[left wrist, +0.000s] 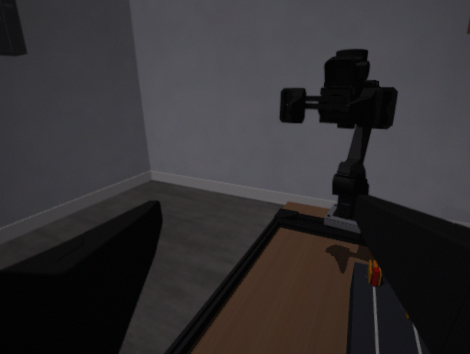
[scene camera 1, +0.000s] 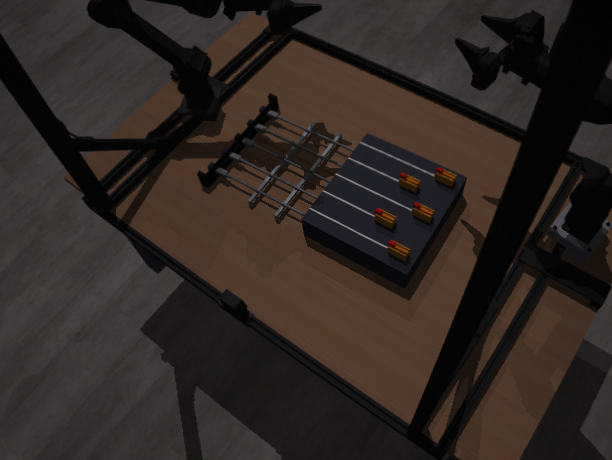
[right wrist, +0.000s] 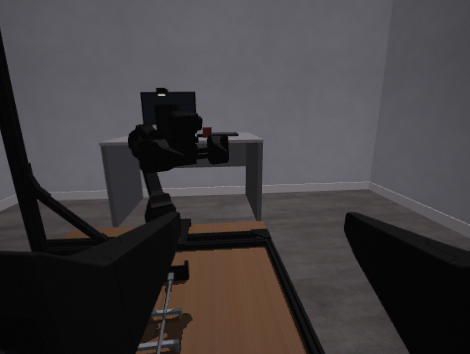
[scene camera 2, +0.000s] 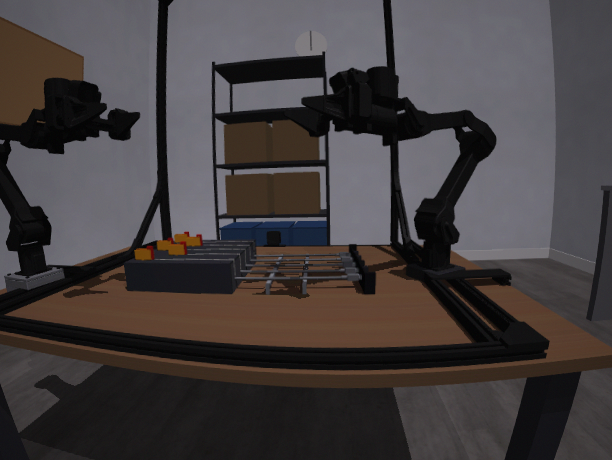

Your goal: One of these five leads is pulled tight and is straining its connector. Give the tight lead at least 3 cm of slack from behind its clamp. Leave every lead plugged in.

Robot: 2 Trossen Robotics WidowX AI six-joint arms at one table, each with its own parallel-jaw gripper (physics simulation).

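Frame: origin at the left arm's base, x right, y ahead, z up, level; millimetres.
Seen in the pictures: left gripper, fingertip midpoint: (left wrist: 258, 208) (right wrist: 205, 155) (scene camera 2: 292, 107); right gripper, fingertip midpoint: (left wrist: 317, 107) (scene camera 1: 468, 28) (right wrist: 262, 221) (scene camera 2: 123, 110); left arm's base, origin of the base link: (scene camera 1: 200, 99) (scene camera 2: 436, 266); right arm's base, origin of the base link: (left wrist: 346, 213) (scene camera 1: 581, 226) (scene camera 2: 34, 271).
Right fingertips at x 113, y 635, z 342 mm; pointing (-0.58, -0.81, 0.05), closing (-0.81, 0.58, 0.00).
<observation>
Offsets run from my right fingertips to a thing's top centre. "pt": to the spot under its first point. Level surfaces: height alone.
Five thin grey leads (scene camera 1: 295, 172) (scene camera 2: 320, 278) run from plugs on a black connector bar (scene camera 1: 231, 150) (scene camera 2: 369, 283), across two low grey rails @(pt dx +149, dy -414, dz -353 mm) (scene camera 1: 265, 189) @(dx -23, dy -255, dz -348 mm) (scene camera 2: 268, 286), onto a dark block (scene camera 1: 350, 239) (scene camera 2: 180, 276) (left wrist: 361, 310). On it, each passes into an orange clamp with a red tab (scene camera 1: 399, 251) (scene camera 2: 144, 254) (left wrist: 375, 273); the clamps are staggered. All leads look nearly straight; I cannot tell which is tight. My left gripper (scene camera 2: 295, 106) (left wrist: 258, 208) is open, empty and high above the table. My right gripper (scene camera 1: 470, 30) (scene camera 2: 122, 111) (right wrist: 262, 221) is open, empty and high too.
A black frame (scene camera 1: 330, 371) (scene camera 2: 270, 352) edges the wooden table @(dz -369 mm) (scene camera 1: 280, 280) (scene camera 2: 300, 325), with upright posts (scene camera 1: 520, 190) (scene camera 2: 164, 120) rising from it. A shelf unit (scene camera 2: 270, 165) with boxes stands behind. A desk (right wrist: 254, 180) stands beyond the left arm in the right wrist view.
</observation>
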